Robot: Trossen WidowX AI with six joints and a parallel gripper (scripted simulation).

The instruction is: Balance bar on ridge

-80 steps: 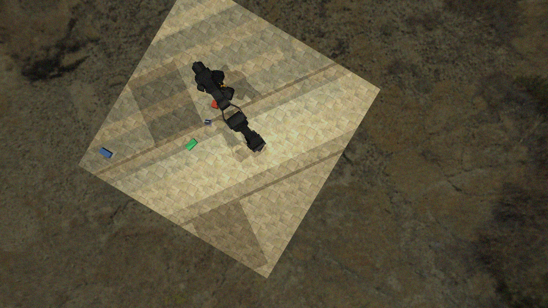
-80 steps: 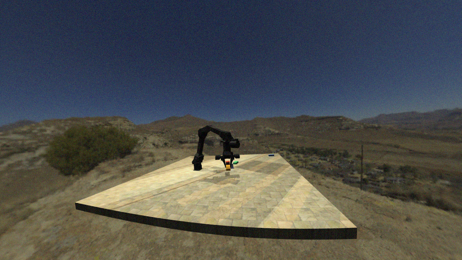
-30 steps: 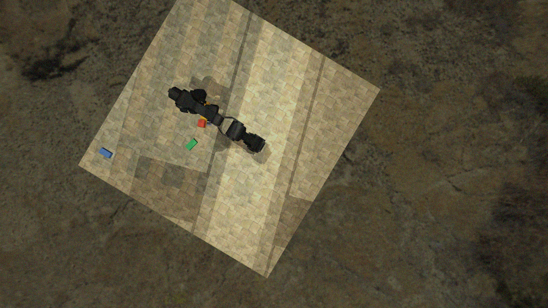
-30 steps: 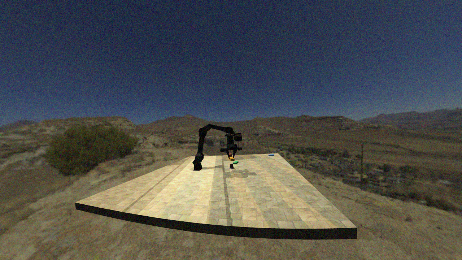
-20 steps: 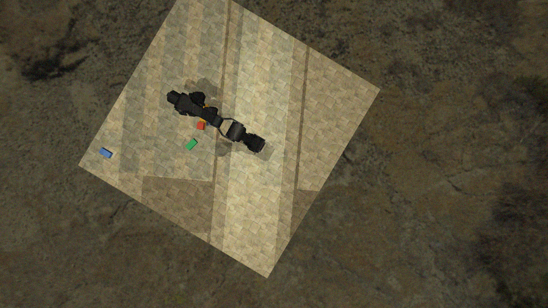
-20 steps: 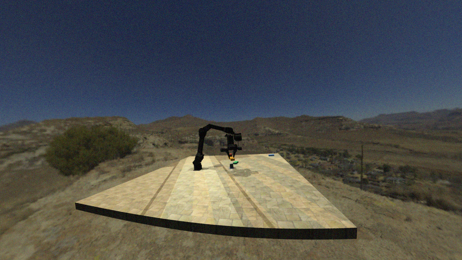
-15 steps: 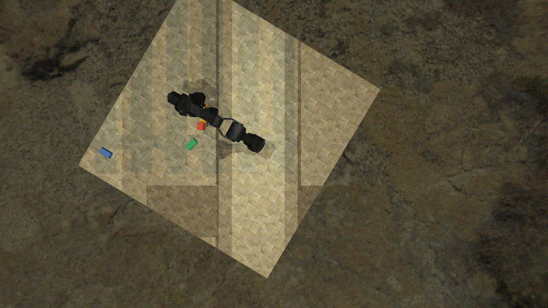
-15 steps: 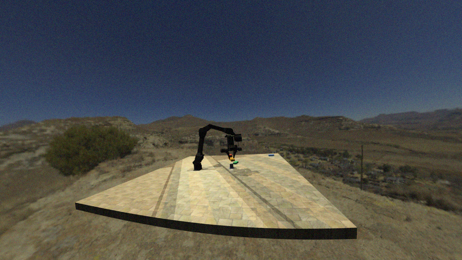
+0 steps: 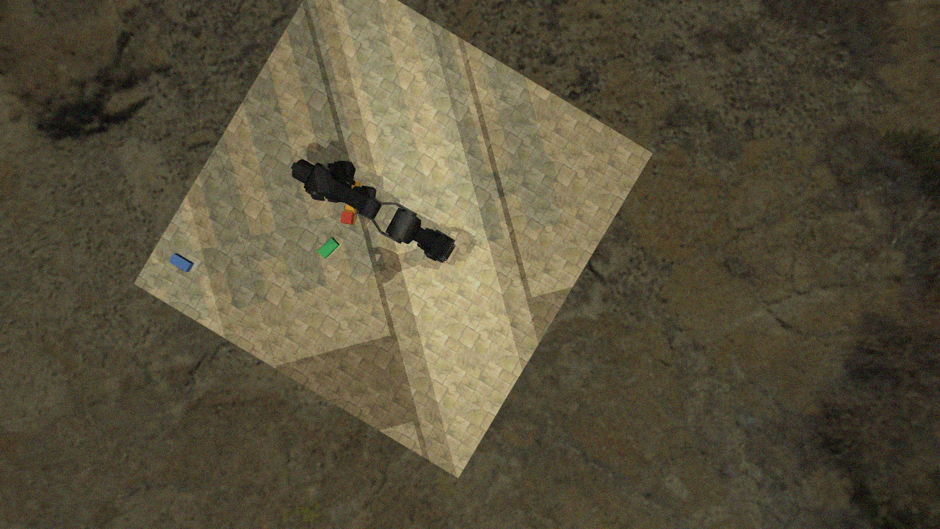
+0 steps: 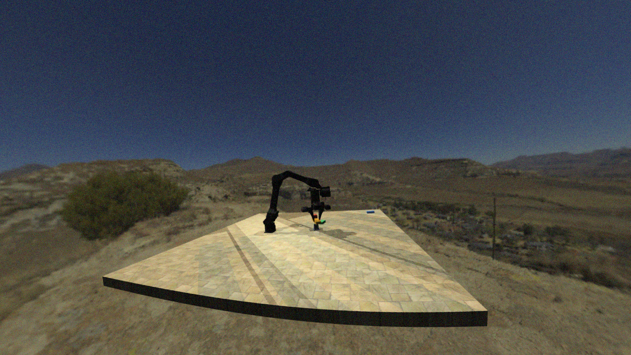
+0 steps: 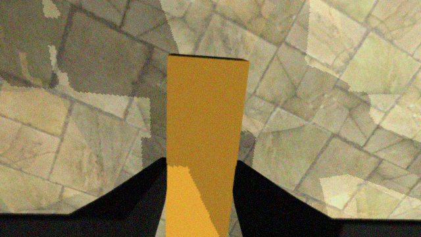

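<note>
My gripper tip is 30 mm to the right of the grey ridge block, 20 mm above it and 10 mm past it. The rest, counted from my gripper tip: orange bar 40 mm to the left, 20 mm behind, 10 mm above; blue block 490 mm to the left, 410 mm ahead, 60 mm below; green block 190 mm to the left, 60 mm below.
</note>
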